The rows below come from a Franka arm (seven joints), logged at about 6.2 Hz.
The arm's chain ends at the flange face. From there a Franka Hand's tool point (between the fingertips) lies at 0.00 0.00 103.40 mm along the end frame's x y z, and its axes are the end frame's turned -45 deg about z.
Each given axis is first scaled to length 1.
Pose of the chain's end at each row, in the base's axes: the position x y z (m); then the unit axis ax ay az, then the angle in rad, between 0 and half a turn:
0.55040, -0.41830, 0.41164, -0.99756, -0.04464, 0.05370, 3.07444
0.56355, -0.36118, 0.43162, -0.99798, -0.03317, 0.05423, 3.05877
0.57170, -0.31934, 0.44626, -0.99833, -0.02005, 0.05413, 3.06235
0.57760, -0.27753, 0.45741, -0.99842, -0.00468, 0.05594, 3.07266
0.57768, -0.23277, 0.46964, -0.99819, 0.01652, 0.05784, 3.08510
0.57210, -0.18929, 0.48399, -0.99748, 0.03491, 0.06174, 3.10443
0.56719, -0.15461, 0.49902, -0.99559, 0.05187, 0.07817, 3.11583
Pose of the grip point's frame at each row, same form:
0.53902, -0.41187, 0.30907, -0.90524, -0.42332, 0.03679, 3.03844
0.55209, -0.35301, 0.32918, -0.91012, -0.41292, 0.03428, 3.02356
0.56038, -0.31139, 0.34379, -0.91545, -0.40091, 0.03487, 3.02694
0.56603, -0.27047, 0.35490, -0.92139, -0.38672, 0.03852, 3.03508
0.56585, -0.22674, 0.36710, -0.92924, -0.36701, 0.04266, 3.04512
0.55950, -0.18501, 0.38145, -0.93553, -0.34970, 0.04996, 3.05999
0.55124, -0.15112, 0.39692, -0.94040, -0.33334, 0.06734, 3.05794

